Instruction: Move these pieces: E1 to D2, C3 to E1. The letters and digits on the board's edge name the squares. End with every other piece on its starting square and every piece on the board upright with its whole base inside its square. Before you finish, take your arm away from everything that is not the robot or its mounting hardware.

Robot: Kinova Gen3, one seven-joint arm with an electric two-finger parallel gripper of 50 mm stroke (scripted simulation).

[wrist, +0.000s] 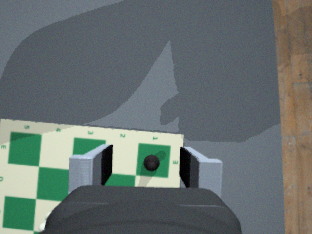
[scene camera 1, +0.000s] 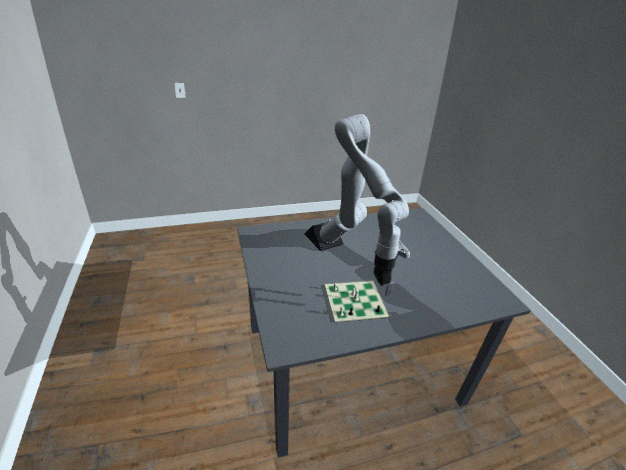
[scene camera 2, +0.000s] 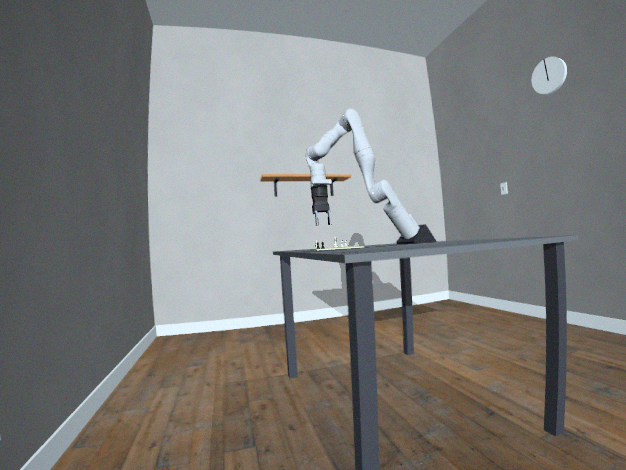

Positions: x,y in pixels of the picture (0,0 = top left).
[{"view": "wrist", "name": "my gripper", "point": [146,160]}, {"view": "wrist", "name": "chessboard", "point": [42,150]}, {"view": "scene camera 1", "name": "chessboard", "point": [365,308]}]
